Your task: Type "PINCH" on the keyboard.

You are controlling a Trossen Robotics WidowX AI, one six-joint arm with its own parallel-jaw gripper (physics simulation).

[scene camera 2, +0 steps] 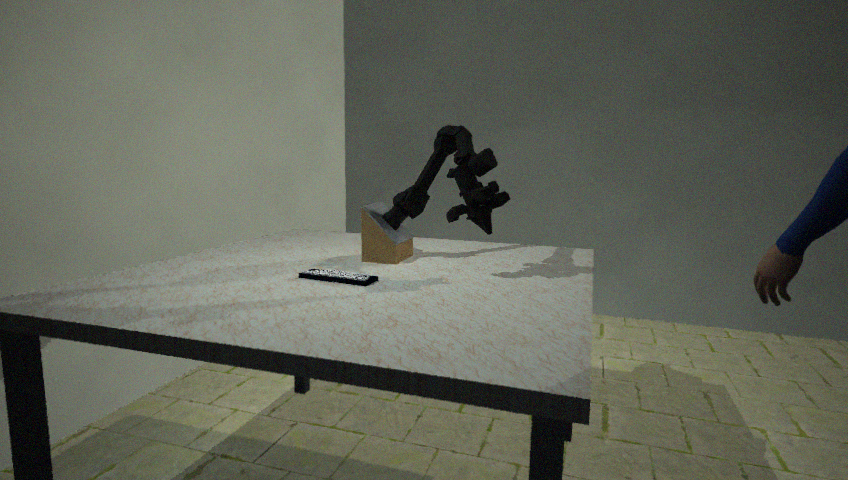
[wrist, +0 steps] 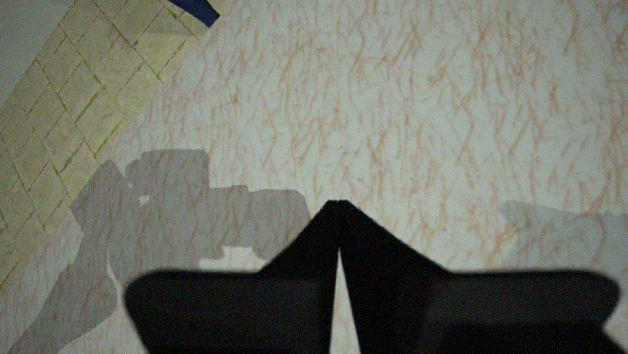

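Where they show: gripper, fingertip midpoint: (scene camera 2: 490,234) (wrist: 337,209); arm's base, link origin: (scene camera 2: 390,221).
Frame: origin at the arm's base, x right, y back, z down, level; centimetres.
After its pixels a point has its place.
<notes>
A black keyboard (scene camera 2: 338,276) {x 5.6, y -35.9, z 10.8 cm} with whitish keys lies flat on the table in the scene view, in front of the arm's base; its letters are too small to read there. The keyboard does not show in the wrist view. My gripper (scene camera 2: 490,231) {x -34.3, y -22.5, z -0.6 cm} (wrist: 337,209) {x -34.3, y -22.5, z -0.6 cm} is shut, with its fingertips together and nothing between them. It points down and hangs well above the table top, to the right of the keyboard in the scene view.
The arm stands on a wooden wedge block (scene camera 2: 380,240) {x 1.0, y -9.3, z 5.0 cm} behind the keyboard. The speckled table (scene camera 2: 476,333) {x -34.6, y -68.6, z 12.4 cm} (wrist: 400,125) {x -35.6, y -30.8, z 12.4 cm} has a dark front edge. A person's hand (scene camera 2: 778,276) with a blue sleeve hangs beyond the table's right side. Shadows of the arm fall on the table.
</notes>
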